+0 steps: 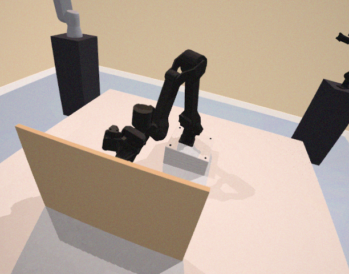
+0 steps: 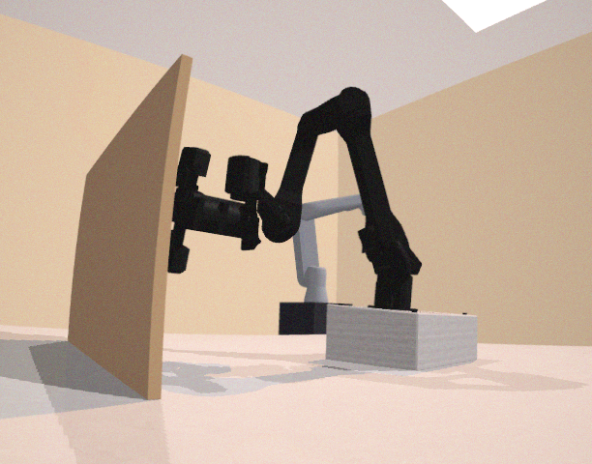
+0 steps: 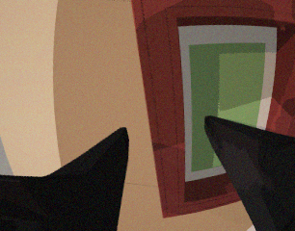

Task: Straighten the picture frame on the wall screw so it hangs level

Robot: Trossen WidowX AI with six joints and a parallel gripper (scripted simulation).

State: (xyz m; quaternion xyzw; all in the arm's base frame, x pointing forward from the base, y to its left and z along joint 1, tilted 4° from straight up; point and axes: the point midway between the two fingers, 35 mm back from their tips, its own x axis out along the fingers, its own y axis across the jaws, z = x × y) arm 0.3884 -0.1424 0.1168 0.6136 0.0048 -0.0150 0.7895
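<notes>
Right now my gripper tip is 1 cm short of the picture frame, 1 cm to the left of it and 5 cm above it. The rest, counted from my gripper tip: tan wall board: 2 cm ahead, 7 cm below.
</notes>
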